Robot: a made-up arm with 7 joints.
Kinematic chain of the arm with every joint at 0, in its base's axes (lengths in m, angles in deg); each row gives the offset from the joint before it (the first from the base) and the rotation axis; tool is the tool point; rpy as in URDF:
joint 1: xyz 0 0 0.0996 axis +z
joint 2: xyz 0 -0.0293 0.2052 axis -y
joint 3: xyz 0 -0.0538 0.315 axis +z
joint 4: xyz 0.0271 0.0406 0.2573 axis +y
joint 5: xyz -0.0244 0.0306 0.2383 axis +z
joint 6: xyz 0 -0.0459 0.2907 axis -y
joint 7: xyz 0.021 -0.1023 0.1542 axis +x
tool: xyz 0 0 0 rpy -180 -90 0
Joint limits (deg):
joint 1: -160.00..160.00
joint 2: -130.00..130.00
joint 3: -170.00..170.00
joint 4: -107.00..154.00
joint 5: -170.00..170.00
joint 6: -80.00..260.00
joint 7: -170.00..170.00
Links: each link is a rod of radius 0.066 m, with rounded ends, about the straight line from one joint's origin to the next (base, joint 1, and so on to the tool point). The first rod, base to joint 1, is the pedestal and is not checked.
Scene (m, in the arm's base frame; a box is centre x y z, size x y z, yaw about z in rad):
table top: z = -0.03
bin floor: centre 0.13 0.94 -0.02 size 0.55 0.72 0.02 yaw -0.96
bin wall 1: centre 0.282 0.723 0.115 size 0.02 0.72 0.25 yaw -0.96
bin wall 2: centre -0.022 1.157 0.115 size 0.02 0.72 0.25 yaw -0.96
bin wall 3: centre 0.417 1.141 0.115 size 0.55 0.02 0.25 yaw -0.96
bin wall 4: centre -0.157 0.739 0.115 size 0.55 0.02 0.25 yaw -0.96
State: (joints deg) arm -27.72 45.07 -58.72 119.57 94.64 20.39 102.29
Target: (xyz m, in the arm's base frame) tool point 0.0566 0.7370 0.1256
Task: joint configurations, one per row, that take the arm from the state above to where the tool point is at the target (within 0.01 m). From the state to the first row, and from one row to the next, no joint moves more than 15 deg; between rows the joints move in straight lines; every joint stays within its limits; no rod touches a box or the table.
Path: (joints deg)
1: -42.05 40.87 -70.88 117.37 91.82 24.03 102.29
2: -56.39 36.67 -83.04 115.17 89.00 27.67 102.29
3: -70.72 32.47 -95.20 112.98 86.19 31.30 102.29
4: -85.05 28.27 -107.36 110.78 83.37 34.94 102.29
5: -99.39 24.07 -119.52 108.58 80.55 38.58 102.29
6: -113.72 19.87 -131.68 106.38 77.73 42.22 102.29
7: -128.05 15.67 -143.84 104.19 74.92 45.86 102.29
8: -128.13 25.78 -144.26 104.16 75.01 44.02 102.29
9: -128.20 35.89 -144.69 104.13 75.11 42.18 102.29
10: -128.27 46.00 -145.11 104.10 75.20 40.35 102.29

